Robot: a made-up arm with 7 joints. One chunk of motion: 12 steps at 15 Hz.
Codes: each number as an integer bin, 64 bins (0 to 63) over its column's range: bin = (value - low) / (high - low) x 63, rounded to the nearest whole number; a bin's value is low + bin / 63 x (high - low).
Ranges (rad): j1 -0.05..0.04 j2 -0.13..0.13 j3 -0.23..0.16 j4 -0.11..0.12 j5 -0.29..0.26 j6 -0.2..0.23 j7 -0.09..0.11
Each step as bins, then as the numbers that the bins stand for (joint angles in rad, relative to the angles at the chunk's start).
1 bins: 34 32 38 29 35 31 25
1 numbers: -0.0014 0.0021 0.0052 -0.0041 0.0156 0.0116 -0.0106
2 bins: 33 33 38 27 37 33 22
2 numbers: -0.0029 0.0062 0.0052 -0.0114 0.0330 0.0252 -0.0202
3 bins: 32 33 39 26 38 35 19
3 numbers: -0.0043 0.0062 0.0114 -0.0151 0.0417 0.0389 -0.0297
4 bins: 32 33 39 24 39 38 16
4 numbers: -0.0043 0.0062 0.0114 -0.0224 0.0505 0.0594 -0.0392
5 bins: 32 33 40 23 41 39 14
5 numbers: -0.0043 0.0062 0.0176 -0.0260 0.0679 0.0662 -0.0456
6 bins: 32 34 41 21 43 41 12
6 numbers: -0.0043 0.0103 0.0238 -0.0333 0.0854 0.0798 -0.0519
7 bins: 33 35 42 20 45 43 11
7 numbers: -0.0029 0.0144 0.0300 -0.0370 0.1029 0.0935 -0.0551
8 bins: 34 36 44 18 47 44 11
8 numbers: -0.0014 0.0186 0.0424 -0.0443 0.1203 0.1003 -0.0551
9 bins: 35 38 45 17 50 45 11
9 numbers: 0.0000 0.0268 0.0486 -0.0479 0.1465 0.1071 -0.0551
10 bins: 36 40 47 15 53 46 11
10 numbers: 0.0014 0.0351 0.0610 -0.0552 0.1727 0.1140 -0.0551
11 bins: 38 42 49 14 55 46 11
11 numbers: 0.0043 0.0433 0.0733 -0.0589 0.1902 0.1140 -0.0551
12 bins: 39 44 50 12 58 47 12
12 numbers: 0.0057 0.0516 0.0795 -0.0662 0.2163 0.1208 -0.0519
